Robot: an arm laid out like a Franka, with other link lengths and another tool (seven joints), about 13 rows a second.
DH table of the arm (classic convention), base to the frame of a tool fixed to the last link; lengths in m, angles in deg. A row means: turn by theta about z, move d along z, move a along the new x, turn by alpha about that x. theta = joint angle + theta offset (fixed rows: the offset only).
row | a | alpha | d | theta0
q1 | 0 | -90 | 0.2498 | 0
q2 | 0 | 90 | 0 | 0
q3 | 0.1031 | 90 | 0.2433 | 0
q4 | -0.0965 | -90 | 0 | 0
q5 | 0 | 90 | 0.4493 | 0
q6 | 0.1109 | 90 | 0 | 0
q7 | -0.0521 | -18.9 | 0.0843 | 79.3
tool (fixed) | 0 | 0 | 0.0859 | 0
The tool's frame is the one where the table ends.
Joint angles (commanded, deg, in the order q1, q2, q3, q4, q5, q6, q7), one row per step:
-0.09 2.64 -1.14 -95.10 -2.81 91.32 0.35
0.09 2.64 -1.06 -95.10 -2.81 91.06 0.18
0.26 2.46 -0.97 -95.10 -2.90 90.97 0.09
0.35 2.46 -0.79 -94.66 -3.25 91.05 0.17
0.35 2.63 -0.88 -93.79 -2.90 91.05 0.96
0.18 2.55 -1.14 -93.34 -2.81 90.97 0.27
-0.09 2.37 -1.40 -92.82 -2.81 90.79 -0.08
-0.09 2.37 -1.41 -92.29 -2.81 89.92 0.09
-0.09 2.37 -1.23 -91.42 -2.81 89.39 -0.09
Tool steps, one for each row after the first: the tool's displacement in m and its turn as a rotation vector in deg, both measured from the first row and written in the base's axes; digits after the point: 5 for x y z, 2 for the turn. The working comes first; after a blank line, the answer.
Tool pose at each row, in the base's axes (x y z in m, rotation vector in deg; the steps are taken from these numbers as rounded here):
0.62799 0.02480 0.34830 120.14 -102.50 -21.60
0.62694 0.02753 0.34807 120.35 -101.89 -21.78
0.62615 0.03004 0.34991 120.64 -101.52 -21.53
0.62732 0.03201 0.35370 120.87 -101.48 -20.61
0.63035 0.03253 0.35978 120.70 -102.97 -20.35
0.63062 0.02764 0.36476 121.22 -102.95 -20.01
0.63075 0.02160 0.37127 121.34 -103.45 -19.56
0.62936 0.02158 0.37511 120.97 -103.51 -19.94
0.62923 0.02340 0.38240 121.44 -103.32 -19.54

-0.00105 0.00273 -0.00023 0.03 0.27 0.42
-0.00184 0.00524 0.00161 -0.05 0.19 0.78
-0.00067 0.00721 0.00540 -0.41 -0.33 1.02
0.00236 0.00773 0.01148 -0.16 -1.08 0.10
0.00263 0.00284 0.01646 -0.02 -1.49 0.34
0.00276 -0.00320 0.02297 -0.02 -2.00 0.15
0.00137 -0.00322 0.02681 -0.03 -1.67 -0.07
0.00124 -0.00140 0.03410 -0.01 -2.00 0.26

